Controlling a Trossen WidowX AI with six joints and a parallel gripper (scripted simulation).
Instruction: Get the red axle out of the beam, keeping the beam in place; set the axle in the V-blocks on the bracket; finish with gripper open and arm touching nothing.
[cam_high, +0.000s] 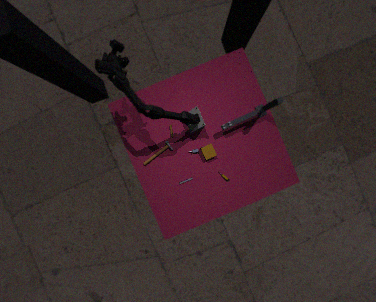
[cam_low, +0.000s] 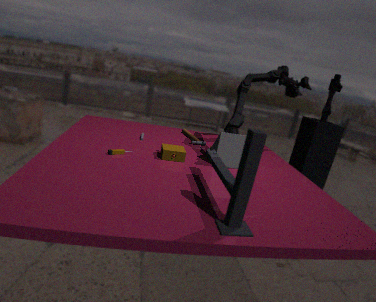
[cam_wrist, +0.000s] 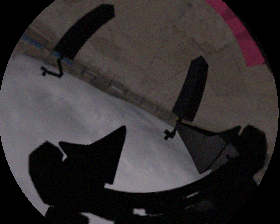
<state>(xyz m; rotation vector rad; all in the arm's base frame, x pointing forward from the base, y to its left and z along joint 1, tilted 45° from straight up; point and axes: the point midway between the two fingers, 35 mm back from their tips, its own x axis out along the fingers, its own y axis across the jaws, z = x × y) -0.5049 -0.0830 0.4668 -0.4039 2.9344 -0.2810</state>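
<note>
The upright peg lies 750 mm ahead of my gripper tip, 420 mm below it and 290 mm to the left of it. Round my gripper tip: black tool (1050 mm ahead, 480 mm to the left, 430 mm below); yellow block (800 mm ahead, 410 mm to the left, 410 mm below).
</note>
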